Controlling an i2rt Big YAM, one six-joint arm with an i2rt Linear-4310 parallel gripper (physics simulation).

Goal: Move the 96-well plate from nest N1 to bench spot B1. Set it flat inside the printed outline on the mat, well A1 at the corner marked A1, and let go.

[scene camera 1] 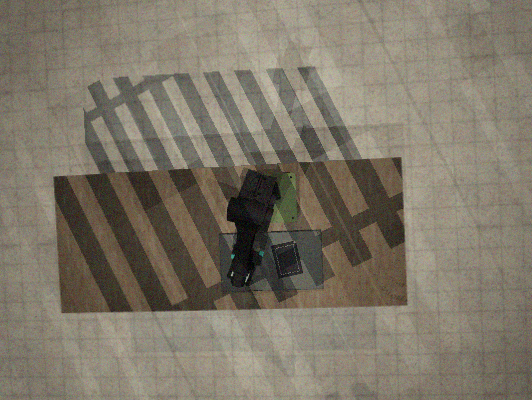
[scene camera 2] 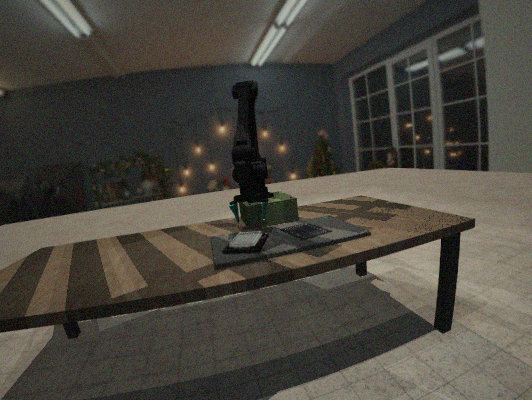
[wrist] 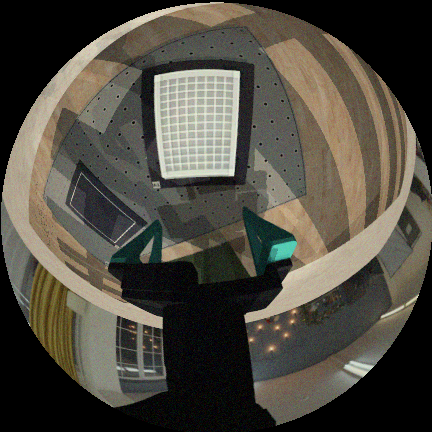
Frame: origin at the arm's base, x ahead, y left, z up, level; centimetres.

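Where they show: gripper, fingertip midpoint: (scene camera 2: 251,221) (wrist: 199,216).
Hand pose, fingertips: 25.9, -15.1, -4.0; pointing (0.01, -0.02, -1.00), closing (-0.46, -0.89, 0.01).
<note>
Each offset is from my fingertips to the centre of the thing, as dx, dy, dz. "*": to the spot under its first point. Level surfaces: height alone.
The white 96-well plate {+7.9, -5.5, -3.6} (scene camera 2: 246,240) (wrist: 198,123) lies flat in the black nest {+7.9, -5.5, -4.6} (scene camera 2: 242,250) (wrist: 247,125), near one end of the grey board. In the overhead view the arm hides most of it. The bench spot, a black pad {* +9.3, +17.3, -5.4} (scene camera 1: 287,259) (scene camera 2: 306,230) (wrist: 102,207) with a thin white printed outline, lies beside the nest on the same board; its A1 mark is too small to read. My gripper (scene camera 1: 247,255) (scene camera 2: 251,220) (wrist: 199,216) is open and empty. Its teal fingers are above the board's arm-side edge, apart from the plate.
The grey perforated board (scene camera 1: 312,240) (scene camera 2: 350,228) (wrist: 280,130) lies on the striped-shadow wooden table {dz -6.8} (scene camera 1: 370,280) (scene camera 2: 170,250) (wrist: 320,125). A green block (scene camera 1: 287,200) (scene camera 2: 285,209) (wrist: 217,260) stands at the arm's base, behind the board. A small pale label {* +4.8, +3.4, -4.3} (wrist: 156,185) is at one nest corner.
</note>
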